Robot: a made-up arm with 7 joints.
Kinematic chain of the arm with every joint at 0, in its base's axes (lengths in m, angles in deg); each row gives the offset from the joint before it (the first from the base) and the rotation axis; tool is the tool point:
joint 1: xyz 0 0.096 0 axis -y
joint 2: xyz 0 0.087 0 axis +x
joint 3: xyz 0 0 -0.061 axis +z
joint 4: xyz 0 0 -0.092 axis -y
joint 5: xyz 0 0 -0.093 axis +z
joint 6: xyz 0 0 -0.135 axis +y
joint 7: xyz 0 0 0 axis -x
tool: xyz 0 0 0
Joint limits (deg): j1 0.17..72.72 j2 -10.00..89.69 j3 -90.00..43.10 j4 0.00..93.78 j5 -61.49..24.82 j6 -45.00..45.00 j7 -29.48..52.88
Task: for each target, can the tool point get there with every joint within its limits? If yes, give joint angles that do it. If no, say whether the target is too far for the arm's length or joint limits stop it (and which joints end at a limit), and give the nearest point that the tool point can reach.
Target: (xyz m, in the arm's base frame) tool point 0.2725 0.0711 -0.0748
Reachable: yes | joints 45.11 15.03 -50.97 75.93 17.96 7.61 21.50
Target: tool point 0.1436 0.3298 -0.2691
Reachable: yes | joints 17.81 58.78 -73.24 55.80 -25.57 24.72 2.67
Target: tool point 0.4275 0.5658 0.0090
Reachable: no: too far | nearest point 0.2779 0.4364 -0.0106 | short by 0.199 m
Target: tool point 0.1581 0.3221 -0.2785
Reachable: yes | joints 12.86 49.45 -57.13 48.15 -28.92 29.86 31.47
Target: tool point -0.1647 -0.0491 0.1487
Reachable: no: joint limits stop it (at a limit: joint 1, joint 2, joint 3, joint 4) | nearest point 0.0003 -0.0650 -0.0964 | short by 0.296 m
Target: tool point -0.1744 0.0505 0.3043
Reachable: no: joint limits stop it (at a limit: joint 1, joint 2, joint 3, joint 4) | nearest point -0.0984 0.3218 0.2046 | short by 0.299 m
